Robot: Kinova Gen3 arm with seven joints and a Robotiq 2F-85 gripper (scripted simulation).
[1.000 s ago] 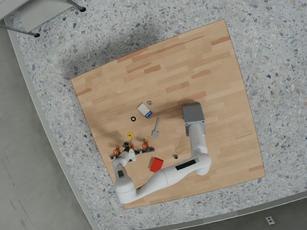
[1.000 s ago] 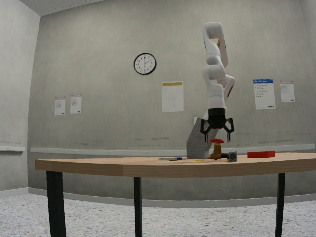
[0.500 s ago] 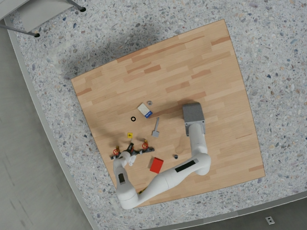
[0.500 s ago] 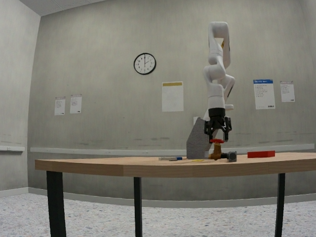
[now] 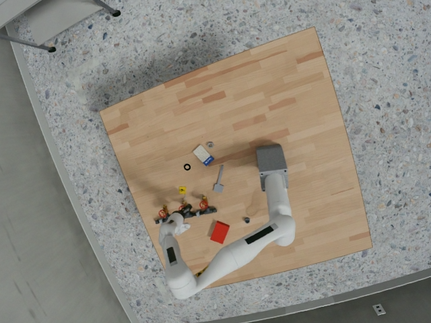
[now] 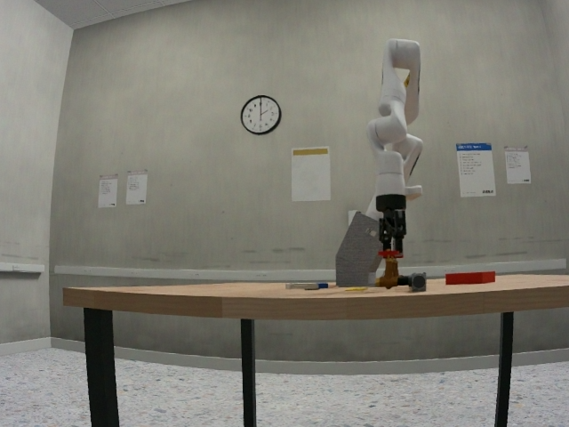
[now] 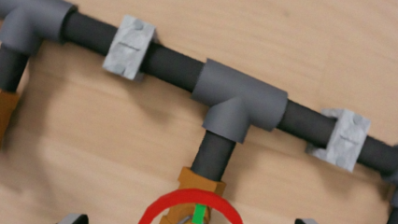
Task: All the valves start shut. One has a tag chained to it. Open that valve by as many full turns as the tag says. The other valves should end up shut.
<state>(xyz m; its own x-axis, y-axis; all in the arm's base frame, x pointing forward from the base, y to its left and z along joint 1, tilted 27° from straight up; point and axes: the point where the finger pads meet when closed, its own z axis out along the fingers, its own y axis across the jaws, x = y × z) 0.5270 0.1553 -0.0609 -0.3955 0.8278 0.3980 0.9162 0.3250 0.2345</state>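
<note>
The yellow tag lies 10 mm behind my hand, 90 mm to the right of it and 80 mm below it. Also, from my hand: red block: 160 mm behind, 200 mm to the left, 70 mm below; then grey scraper: 230 mm behind, 100 mm to the right, 80 mm below; then blue box: 170 mm behind, 270 mm to the right, 70 mm below.
</note>
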